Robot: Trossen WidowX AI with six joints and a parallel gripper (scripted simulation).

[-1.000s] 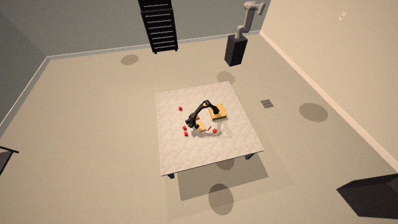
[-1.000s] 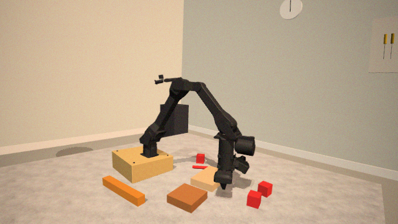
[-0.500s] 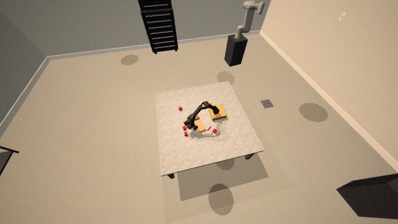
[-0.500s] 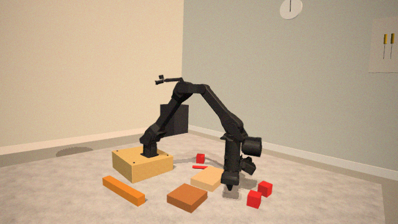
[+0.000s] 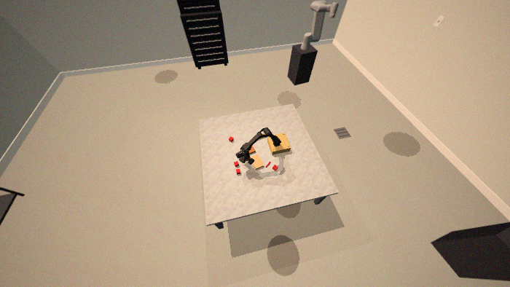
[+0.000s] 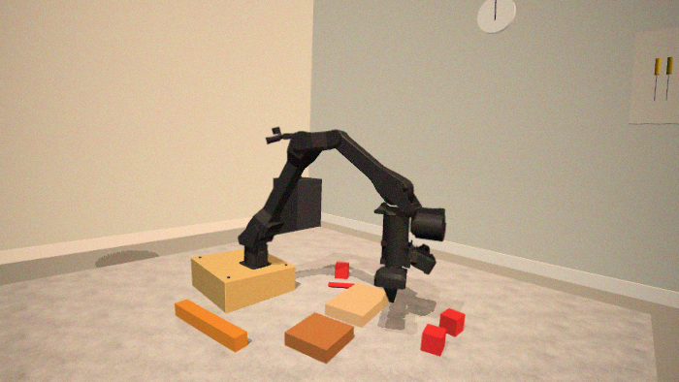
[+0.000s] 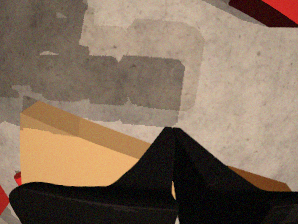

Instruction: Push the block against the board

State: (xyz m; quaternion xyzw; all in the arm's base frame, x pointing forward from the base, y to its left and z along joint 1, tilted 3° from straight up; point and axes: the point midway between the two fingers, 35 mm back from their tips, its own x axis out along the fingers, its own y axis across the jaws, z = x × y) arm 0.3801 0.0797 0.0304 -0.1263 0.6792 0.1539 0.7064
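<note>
Right now my gripper tip is 10 cm past the tan block, 4 cm above it and 2 cm to the right of it. The rest, counted from my gripper tip: thin red stick 21 cm behind, 10 cm to the left, 5 cm below; then long orange board 29 cm behind, 28 cm to the right, 4 cm below; then brown square block 15 cm to the right, 8 cm behind, 4 cm below.
</note>
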